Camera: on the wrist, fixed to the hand. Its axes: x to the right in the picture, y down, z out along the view.
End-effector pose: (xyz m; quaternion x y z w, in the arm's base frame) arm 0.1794 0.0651 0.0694 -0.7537 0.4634 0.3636 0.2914
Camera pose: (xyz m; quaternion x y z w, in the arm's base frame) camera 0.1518 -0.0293 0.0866 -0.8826 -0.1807 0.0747 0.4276
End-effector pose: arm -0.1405 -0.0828 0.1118 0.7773 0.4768 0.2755 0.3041
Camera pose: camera -0.1503 -0.0678 0.2100 0.2318 0.8719 0.0231 0.4308
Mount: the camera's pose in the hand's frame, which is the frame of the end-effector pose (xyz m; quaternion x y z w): 0.0234 0.0612 -0.0753 -0.0352 0.0138 -0.6789 0.7333
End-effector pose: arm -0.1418 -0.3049 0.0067 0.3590 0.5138 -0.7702 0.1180
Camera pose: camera -0.0923 -0.2617 -0.0685 0.0791 -0.6492 0.6218 0.4308
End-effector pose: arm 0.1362 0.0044 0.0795 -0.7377 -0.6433 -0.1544 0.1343
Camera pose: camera 0.1956 -0.0126 0.1579 0.1068 0.9653 0.2372 0.0234
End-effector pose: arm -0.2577 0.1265 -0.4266 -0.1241 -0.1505 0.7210 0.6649
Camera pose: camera -0.2875 0.1494 -0.5191 -0.0222 -0.2108 0.0703 0.9747
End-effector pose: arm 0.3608 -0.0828 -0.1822 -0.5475 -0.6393 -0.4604 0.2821
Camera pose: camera 0.4031 -0.1415 -0.1134 -0.0290 0.8204 0.5592 0.1161
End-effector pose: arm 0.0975 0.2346 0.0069 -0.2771 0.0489 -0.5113 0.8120
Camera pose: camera 0.1304 0.2042 -0.0823 -0.2579 -0.1231 -0.9283 0.2379
